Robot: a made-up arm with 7 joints. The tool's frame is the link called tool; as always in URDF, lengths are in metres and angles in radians. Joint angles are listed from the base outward.
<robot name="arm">
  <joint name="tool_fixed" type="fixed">
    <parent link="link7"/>
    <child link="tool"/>
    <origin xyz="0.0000 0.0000 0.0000" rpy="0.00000 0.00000 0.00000"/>
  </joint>
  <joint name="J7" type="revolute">
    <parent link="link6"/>
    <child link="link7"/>
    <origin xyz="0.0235 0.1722 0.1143" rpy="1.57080 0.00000 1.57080"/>
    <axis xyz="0 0 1"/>
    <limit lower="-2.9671" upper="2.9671"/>
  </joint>
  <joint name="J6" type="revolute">
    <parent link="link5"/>
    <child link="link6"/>
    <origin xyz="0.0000 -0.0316 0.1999" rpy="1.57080 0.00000 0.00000"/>
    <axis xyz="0 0 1"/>
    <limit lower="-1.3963" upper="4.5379"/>
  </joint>
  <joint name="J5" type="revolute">
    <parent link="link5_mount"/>
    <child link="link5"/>
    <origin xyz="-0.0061 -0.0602 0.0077" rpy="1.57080 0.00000 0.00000"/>
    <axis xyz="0 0 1"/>
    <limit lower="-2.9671" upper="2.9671"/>
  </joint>
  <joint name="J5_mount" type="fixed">
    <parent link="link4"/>
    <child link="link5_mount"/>
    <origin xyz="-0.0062 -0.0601 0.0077" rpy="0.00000 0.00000 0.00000"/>
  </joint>
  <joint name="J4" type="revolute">
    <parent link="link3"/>
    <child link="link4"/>
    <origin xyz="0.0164 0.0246 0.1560" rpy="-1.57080 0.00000 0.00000"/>
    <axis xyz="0 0 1"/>
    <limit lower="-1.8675" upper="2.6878"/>
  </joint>
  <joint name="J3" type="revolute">
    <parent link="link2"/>
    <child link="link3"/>
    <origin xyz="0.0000 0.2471 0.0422" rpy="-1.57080 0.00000 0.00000"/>
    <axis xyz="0 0 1"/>
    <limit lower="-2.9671" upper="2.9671"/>
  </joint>
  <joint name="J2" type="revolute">
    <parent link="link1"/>
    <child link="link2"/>
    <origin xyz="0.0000 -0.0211 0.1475" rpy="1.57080 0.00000 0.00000"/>
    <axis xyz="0 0 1"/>
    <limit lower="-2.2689" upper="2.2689"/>
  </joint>
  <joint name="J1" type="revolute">
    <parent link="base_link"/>
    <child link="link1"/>
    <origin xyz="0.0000 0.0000 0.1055" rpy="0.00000 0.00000 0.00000"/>
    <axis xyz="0 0 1"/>
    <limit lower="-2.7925" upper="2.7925"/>
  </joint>
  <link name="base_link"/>
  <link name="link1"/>
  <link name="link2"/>
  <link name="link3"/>
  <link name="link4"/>
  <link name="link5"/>
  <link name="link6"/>
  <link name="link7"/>
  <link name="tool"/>
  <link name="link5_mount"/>
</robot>
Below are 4 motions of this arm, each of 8 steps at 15 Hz.
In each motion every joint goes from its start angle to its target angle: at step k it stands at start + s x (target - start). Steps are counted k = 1, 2, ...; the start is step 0. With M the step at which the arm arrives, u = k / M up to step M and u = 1 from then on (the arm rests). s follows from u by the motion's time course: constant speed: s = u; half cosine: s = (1 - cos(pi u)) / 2; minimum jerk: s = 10 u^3 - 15 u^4 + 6 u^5.
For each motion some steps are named. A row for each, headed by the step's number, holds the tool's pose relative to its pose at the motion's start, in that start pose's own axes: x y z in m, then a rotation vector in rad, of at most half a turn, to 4 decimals.
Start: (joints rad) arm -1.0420 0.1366 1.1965 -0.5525 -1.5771 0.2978 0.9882
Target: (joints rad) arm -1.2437 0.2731 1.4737 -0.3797 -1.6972 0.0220 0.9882
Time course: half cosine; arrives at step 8
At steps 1, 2, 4, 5, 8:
1: -0.0007 -0.0027 -0.0016 -0.0050 -0.0060 -0.0052
2: -0.0033 -0.0106 -0.0066 -0.0191 -0.0229 -0.0207
4: -0.0159 -0.0368 -0.0262 -0.0628 -0.0731 -0.0766
5: -0.0255 -0.0510 -0.0390 -0.0854 -0.0970 -0.1104
8: -0.0452 -0.0737 -0.0628 -0.1205 -0.1302 -0.1696

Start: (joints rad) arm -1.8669 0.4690 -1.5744 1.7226 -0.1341 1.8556 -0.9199
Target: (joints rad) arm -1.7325 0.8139 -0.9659 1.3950 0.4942 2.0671 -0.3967
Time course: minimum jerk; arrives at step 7
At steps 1, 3, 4, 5, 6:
1: -0.0015 0.0002 -0.0002 -0.0041 0.0166 0.0362
3: -0.0286 -0.0037 -0.0016 -0.0342 0.2457 0.5962
4: -0.0513 -0.0167 0.0000 -0.0209 0.3978 1.0500
5: -0.0675 -0.0339 0.0023 0.0138 0.5077 1.4459
6: -0.0741 -0.0450 0.0033 0.0417 0.5593 1.6651

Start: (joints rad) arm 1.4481 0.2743 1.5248 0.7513 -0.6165 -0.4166 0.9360
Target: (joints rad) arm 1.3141 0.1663 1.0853 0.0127 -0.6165 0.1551 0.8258
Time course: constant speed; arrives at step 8
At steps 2, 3, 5, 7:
2: 0.0527 0.0906 -0.0541 0.1597 0.1554 0.1825
3: 0.0662 0.1396 -0.0827 0.2266 0.2522 0.2693
5: 0.0648 0.2370 -0.1416 0.3327 0.4805 0.4283
7: 0.0258 0.3229 -0.1997 0.4001 0.7494 0.5607

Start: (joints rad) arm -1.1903 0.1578 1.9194 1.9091 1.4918 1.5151 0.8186
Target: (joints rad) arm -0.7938 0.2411 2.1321 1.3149 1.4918 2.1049 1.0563
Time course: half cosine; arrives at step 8
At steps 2, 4, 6, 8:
2: -0.0429 -0.0092 0.0034 0.0750 -0.0630 -0.0063
4: -0.1460 -0.0124 -0.0090 0.2403 -0.2426 0.0404
6: -0.2375 0.0060 -0.0486 0.3658 -0.4434 0.1731
8: -0.2696 0.0183 -0.0719 0.4018 -0.5268 0.2518

